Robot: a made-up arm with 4 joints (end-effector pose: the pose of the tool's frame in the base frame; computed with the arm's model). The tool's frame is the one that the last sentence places. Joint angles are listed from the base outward.
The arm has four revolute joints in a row. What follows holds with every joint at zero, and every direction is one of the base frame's.
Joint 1 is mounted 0.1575 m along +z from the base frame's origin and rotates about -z.
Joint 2 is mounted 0.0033 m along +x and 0.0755 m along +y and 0.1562 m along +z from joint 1 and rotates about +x.
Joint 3 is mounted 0.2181 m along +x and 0.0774 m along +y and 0.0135 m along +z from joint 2 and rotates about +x.
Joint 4 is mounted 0.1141 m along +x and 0.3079 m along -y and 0.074 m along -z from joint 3 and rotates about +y.
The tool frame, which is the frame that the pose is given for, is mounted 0.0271 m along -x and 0.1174 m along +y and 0.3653 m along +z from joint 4; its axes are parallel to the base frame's.
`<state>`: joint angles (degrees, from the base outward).
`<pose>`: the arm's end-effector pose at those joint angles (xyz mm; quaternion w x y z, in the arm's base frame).
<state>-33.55 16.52 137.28 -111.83</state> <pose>-227.0 354.1 475.4 0.3544 0.5768 -0.0222 -0.7357</pose>
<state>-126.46 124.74 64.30 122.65</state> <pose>-527.1 428.3 644.7 0.7979 -0.2772 -0.3959 -0.3602</pose>
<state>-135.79 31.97 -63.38 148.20</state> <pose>-240.5 543.0 149.5 0.3404 -0.8857 0.2797 0.1464</pose>
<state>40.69 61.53 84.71 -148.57</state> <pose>441.1 255.2 614.7 0.2465 -0.1458 0.3522 0.8910</pose>
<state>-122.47 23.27 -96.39 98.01</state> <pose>-369.7 595.7 510.5 0.6477 -0.7195 -0.0508 0.2455</pose>
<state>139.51 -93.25 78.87 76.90</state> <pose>-580.3 -375.5 317.1 0.1958 0.5449 0.3054 -0.7559</pose>
